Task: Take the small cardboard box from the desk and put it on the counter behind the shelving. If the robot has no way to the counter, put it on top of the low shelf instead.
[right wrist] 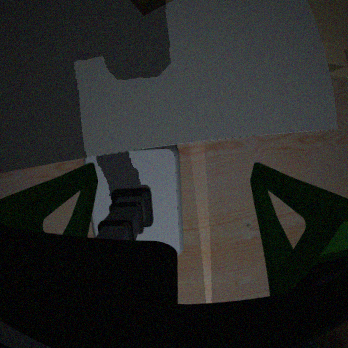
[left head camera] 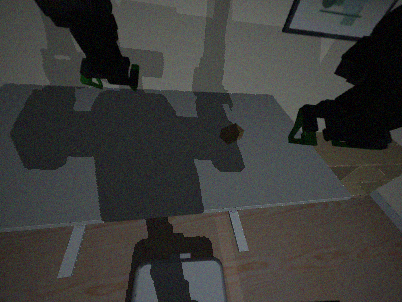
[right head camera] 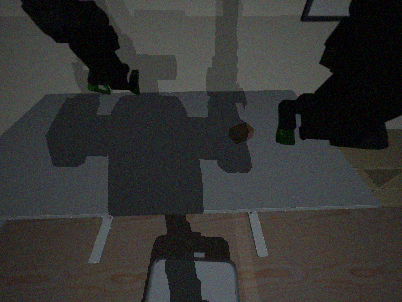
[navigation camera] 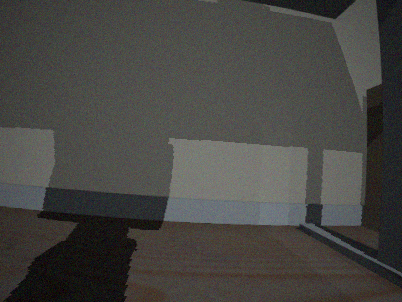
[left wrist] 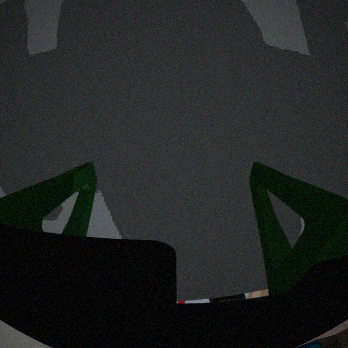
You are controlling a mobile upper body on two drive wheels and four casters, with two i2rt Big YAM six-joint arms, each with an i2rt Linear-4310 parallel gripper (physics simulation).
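Places are measured from the left arm's base along level axes (x back, y right, z up), in millimetres.
Pixels of known places: left gripper, between the fingertips: [left head camera: 119,88] [right head camera: 124,93] [left wrist: 172,170]; right gripper, between the fingertips: [right wrist: 173,171] [left head camera: 310,141] [right head camera: 303,140].
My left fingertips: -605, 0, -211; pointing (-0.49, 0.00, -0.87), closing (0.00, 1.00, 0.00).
Behind a point stands the place of what it marks, as x, y, z.
The small cardboard box [left head camera: 231,133] {-650, 418, -410} [right head camera: 241,132] {-653, 426, -410} stands on the grey desk [left head camera: 285,170] {-489, 634, -460} [right head camera: 305,175] {-475, 654, -460} [right wrist: 240,100] {-422, 600, -460}, right of the middle, partly in the robot's shadow. A corner of the box shows at the top edge of the right wrist view. My left gripper [left head camera: 114,85] {-605, 0, -211} [right head camera: 119,90] {-605, 0, -211} [left wrist: 172,170] {-605, 0, -211} is open and empty, above the desk's far edge, left of the box. My right gripper [left head camera: 321,138] {-331, 456, -143} [right head camera: 301,139] {-331, 456, -143} [right wrist: 173,171] {-331, 456, -143} is open and empty, to the right of the box and apart from it. The counter, the shelving and the low shelf cannot be made out.
The robot's white base [left head camera: 202,280] {-202, 350, -1150} [right head camera: 217,280] {-207, 365, -1150} [right wrist: 157,195] {-57, 364, -1150} is at the desk's near side. Desk feet [left head camera: 72,250] [right head camera: 258,235] reach toward it. A desk leg [navigation camera: 392,125] {-749, 675, -1063} stands close at the right. Brown box-like shapes [left head camera: 375,167] {-987, 2149, -1065} lie beyond the desk's right end. A wall is behind the desk.
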